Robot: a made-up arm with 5 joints.
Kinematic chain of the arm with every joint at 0, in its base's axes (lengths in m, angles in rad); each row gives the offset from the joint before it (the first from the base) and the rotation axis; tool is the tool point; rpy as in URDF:
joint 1: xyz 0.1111 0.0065 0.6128 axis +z
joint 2: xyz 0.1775 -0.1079 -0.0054 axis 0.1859 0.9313 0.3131
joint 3: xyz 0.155 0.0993 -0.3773 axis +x
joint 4: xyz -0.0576 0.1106 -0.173 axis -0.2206 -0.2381 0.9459
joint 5: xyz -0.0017 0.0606 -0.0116 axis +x
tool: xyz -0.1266 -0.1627 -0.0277 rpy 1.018 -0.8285 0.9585
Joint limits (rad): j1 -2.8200..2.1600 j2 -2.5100..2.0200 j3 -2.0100..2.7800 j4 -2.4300..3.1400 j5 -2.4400..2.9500
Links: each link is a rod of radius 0.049 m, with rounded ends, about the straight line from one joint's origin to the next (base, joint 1, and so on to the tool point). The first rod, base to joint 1, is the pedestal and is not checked.
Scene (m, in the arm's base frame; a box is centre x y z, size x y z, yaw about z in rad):
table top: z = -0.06
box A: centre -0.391 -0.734 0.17 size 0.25 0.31 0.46 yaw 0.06
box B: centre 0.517 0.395 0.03 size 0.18 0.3 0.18 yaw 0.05
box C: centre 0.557 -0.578 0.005 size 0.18 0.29 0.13 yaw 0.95
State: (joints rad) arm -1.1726 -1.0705 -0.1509 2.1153 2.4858
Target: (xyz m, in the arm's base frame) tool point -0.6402 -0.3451 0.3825
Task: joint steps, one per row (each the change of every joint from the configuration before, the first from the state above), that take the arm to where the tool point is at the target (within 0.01 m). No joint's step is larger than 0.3 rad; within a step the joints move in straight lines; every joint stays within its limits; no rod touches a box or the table.
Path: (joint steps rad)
1: -0.0485 -0.1143 0.2445 0.0093 0.0237
2: -0.0484 -0.1143 0.2446 0.0094 0.0238
3: -0.0485 -0.1143 0.2445 0.0093 0.0237
4: -0.0485 -0.1143 0.2446 0.0094 0.0238
5: -0.0484 -0.1143 0.2445 0.0093 0.0237
6: -0.2811 0.0314 -0.1209 -0.0179 -0.0238
7: -0.2810 0.0314 -0.1209 -0.0179 -0.0239
8: -0.2810 0.0315 -0.1210 -0.0180 -0.0239
9: -0.2810 0.0314 -0.1209 -0.0179 -0.0238
10: -0.2810 0.0314 -0.1209 -0.0179 -0.0239
11: 0.1367 0.0296 0.0668 -0.2497 0.2324
12: 0.1366 0.0295 0.0669 -0.2497 0.2324

